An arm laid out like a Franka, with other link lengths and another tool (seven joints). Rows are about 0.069 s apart.
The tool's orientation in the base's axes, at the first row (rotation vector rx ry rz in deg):
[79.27 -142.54 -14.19]
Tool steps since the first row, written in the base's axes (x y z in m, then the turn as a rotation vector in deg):
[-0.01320 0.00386 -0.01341 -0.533 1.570 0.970]
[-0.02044 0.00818 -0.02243 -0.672 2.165 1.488]
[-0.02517 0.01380 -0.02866 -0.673 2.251 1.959]
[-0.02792 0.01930 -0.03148 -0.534 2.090 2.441]
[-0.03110 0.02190 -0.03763 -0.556 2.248 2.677]
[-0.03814 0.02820 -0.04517 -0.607 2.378 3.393]
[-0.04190 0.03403 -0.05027 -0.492 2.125 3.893]
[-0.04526 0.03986 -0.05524 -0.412 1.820 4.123]
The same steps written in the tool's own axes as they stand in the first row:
[0.00115 0.00881 0.01703 -0.912 1.528 -0.724]
[-0.00036 0.01433 0.02797 -1.264 2.099 -1.161]
[-0.00378 0.01931 0.03547 -1.261 2.279 -1.605]
[-0.00754 0.02361 0.03910 -1.115 2.220 -2.107]
[-0.00916 0.02578 0.04598 -1.200 2.387 -2.321]
[-0.01221 0.03260 0.05548 -1.170 2.700 -2.980]
[-0.01611 0.03723 0.06160 -0.931 2.616 -3.493]
[-0.02020 0.04158 0.06747 -0.674 2.457 -3.740]

